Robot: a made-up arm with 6 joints.
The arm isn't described. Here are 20 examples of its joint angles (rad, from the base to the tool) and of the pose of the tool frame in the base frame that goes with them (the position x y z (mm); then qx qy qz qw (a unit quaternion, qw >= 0)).
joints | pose
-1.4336 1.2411 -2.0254 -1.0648 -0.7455 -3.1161 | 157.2 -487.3 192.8 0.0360 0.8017 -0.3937 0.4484
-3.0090 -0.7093 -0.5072 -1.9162 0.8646 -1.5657 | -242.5 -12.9 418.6 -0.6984 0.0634 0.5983 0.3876
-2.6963 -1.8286 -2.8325 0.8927 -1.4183 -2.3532 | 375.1 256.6 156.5 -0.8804 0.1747 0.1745 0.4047
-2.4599 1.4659 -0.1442 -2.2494 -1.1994 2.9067 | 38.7 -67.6 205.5 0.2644 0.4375 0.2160 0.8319
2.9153 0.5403 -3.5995 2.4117 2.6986 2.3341 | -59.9 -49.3 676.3 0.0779 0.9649 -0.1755 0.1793
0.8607 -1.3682 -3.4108 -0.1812 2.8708 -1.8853 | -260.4 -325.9 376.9 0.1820 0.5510 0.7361 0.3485
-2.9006 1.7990 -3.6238 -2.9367 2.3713 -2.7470 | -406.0 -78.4 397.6 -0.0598 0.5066 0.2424 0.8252
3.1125 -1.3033 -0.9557 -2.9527 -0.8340 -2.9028 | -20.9 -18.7 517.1 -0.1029 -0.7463 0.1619 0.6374
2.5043 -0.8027 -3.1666 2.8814 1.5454 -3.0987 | 363.0 -294.2 589.8 0.3496 0.8514 -0.2250 0.3198
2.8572 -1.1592 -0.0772 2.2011 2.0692 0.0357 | -123.0 -49.7 431.8 -0.0060 0.4207 -0.9043 0.0717
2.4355 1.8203 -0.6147 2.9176 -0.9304 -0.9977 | 45.5 -8.7 125.9 0.4577 0.1791 0.5619 0.6654
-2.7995 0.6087 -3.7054 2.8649 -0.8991 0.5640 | -217.3 -47.5 700.2 0.4412 -0.1066 -0.8481 0.2733
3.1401 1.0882 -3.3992 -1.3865 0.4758 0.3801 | -449.6 -18.3 635.1 0.0221 -0.4804 -0.5028 0.7183
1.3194 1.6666 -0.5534 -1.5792 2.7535 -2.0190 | 103.4 42.3 67.2 -0.4575 -0.2961 -0.7964 0.2622
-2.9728 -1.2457 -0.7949 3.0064 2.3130 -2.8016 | 56.5 -4.4 649.4 0.1153 0.5605 0.2152 0.7914
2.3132 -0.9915 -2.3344 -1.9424 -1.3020 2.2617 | 92.7 -232.3 651.8 0.3930 -0.4277 -0.2548 0.7731
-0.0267 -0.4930 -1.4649 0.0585 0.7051 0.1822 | 243.0 -6.2 689.3 -0.8047 0.0913 -0.5820 0.0738
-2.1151 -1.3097 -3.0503 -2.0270 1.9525 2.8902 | 192.0 489.0 382.9 0.6584 -0.5680 -0.4524 0.1981
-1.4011 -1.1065 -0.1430 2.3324 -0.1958 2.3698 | -35.0 -130.6 321.8 0.8470 0.0348 -0.0152 0.5303
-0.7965 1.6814 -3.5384 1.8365 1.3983 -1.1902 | 415.2 -329.1 376.8 -0.5711 -0.1599 -0.7400 0.3174
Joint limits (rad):
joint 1: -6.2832..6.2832
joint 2: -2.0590..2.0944
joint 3: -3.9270..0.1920
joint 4: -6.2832..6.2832
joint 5: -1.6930..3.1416
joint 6: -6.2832..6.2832
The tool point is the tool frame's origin. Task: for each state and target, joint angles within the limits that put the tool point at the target. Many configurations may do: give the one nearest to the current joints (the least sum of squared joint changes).
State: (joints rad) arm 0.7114 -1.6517 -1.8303 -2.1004 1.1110 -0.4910
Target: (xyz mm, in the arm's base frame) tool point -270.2 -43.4 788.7
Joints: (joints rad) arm 0.0890 -1.0214 -2.1932 -2.1821 0.8940 -0.4910
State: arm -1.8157 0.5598 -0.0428 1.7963 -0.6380 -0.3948
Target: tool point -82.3 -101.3 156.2
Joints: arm -1.4814 0.5453 -0.2136 1.8110 -0.4752 -0.3948
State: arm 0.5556 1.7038 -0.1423 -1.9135 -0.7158 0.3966
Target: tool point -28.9 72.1 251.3
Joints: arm 0.3143 1.6160 0.0476 -2.2637 -1.1228 0.3966
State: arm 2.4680 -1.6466 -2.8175 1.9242 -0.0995 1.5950
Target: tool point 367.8 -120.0 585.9
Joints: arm 2.6091 -1.4799 -2.1996 2.1449 -0.6308 1.5950
